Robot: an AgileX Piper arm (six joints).
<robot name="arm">
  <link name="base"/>
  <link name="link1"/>
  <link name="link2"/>
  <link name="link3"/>
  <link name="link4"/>
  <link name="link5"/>
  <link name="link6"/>
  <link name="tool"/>
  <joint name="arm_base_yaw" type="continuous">
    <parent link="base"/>
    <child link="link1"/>
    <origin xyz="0 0 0.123"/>
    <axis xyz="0 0 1"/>
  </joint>
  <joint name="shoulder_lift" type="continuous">
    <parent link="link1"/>
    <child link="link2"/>
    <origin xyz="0 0 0" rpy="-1.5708 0 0"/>
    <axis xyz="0 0 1"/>
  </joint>
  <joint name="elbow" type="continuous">
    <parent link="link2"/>
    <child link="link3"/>
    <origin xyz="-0.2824 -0.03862 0"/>
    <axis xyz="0 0 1"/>
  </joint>
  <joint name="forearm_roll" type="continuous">
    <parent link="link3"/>
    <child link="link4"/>
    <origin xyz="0.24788 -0.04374 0" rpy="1.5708 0 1.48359"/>
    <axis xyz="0 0 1"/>
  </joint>
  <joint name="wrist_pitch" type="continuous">
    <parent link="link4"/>
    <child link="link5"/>
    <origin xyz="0 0 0" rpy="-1.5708 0 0"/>
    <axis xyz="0 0 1"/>
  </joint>
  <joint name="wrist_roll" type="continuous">
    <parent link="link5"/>
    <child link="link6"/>
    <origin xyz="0 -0.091 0" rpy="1.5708 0 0"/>
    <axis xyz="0 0 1"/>
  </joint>
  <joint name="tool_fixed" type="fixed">
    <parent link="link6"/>
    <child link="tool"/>
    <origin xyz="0 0 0"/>
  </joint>
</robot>
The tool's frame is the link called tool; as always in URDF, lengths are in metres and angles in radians. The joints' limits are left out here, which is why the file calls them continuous.
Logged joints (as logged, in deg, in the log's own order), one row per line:
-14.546, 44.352, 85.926, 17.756, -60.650, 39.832
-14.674, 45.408, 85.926, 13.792, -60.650, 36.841
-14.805, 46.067, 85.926, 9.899, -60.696, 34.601
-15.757, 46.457, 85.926, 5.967, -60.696, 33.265
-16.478, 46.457, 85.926, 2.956, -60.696, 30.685
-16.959, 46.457, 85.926, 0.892, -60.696, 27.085
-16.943, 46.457, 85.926, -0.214, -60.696, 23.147
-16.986, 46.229, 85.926, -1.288, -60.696, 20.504
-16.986, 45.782, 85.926, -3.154, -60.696, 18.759
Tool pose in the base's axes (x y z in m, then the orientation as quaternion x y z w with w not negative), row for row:
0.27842, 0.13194, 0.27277, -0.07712, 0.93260, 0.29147, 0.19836
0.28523, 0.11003, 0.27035, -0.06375, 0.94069, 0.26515, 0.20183
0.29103, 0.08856, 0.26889, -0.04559, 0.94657, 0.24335, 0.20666
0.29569, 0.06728, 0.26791, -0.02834, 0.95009, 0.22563, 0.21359
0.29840, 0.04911, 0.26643, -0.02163, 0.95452, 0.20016, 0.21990
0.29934, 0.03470, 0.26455, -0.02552, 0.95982, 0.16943, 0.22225
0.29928, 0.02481, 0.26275, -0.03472, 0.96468, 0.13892, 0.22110
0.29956, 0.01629, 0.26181, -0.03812, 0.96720, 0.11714, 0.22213
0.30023, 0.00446, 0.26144, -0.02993, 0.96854, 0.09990, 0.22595
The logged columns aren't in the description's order. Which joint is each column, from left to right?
Columns, left to right: wrist_roll, wrist_pitch, shoulder_lift, arm_base_yaw, elbow, forearm_roll.
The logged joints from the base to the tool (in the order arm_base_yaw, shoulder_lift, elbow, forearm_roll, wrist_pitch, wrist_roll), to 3 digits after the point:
17.756, 85.926, -60.650, 39.832, 44.352, -14.546
13.792, 85.926, -60.650, 36.841, 45.408, -14.674
9.899, 85.926, -60.696, 34.601, 46.067, -14.805
5.967, 85.926, -60.696, 33.265, 46.457, -15.757
2.956, 85.926, -60.696, 30.685, 46.457, -16.478
0.892, 85.926, -60.696, 27.085, 46.457, -16.959
-0.214, 85.926, -60.696, 23.147, 46.457, -16.943
-1.288, 85.926, -60.696, 20.504, 46.229, -16.986
-3.154, 85.926, -60.696, 18.759, 45.782, -16.986

